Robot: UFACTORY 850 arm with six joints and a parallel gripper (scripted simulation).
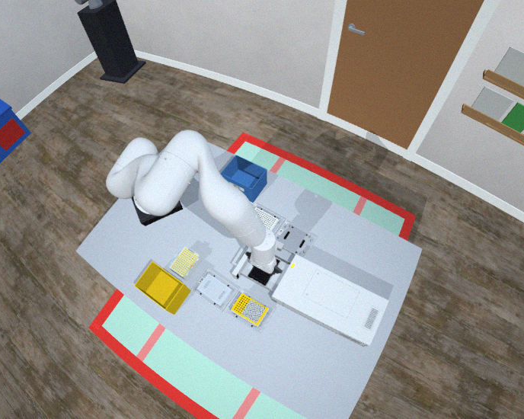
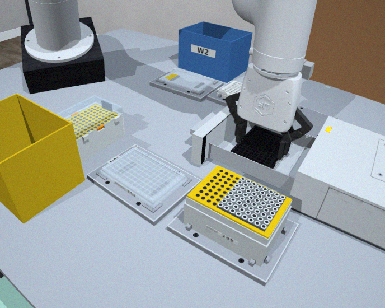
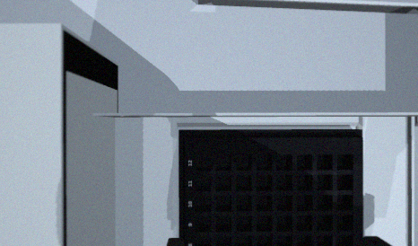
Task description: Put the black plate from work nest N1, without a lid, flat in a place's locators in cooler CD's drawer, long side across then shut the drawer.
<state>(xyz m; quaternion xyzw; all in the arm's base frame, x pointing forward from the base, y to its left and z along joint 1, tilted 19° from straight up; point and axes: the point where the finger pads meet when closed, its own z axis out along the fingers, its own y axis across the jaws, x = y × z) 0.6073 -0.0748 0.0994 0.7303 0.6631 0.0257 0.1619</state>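
Now: hand 1 cm above the black plate. Also, from my hand: slotted nest (18 cm to the left, 7 cm ahead, 3 cm below); cooler drawer (4 cm ahead); white cooler (17 cm ahead, 2 cm to the right, 1 cm above).
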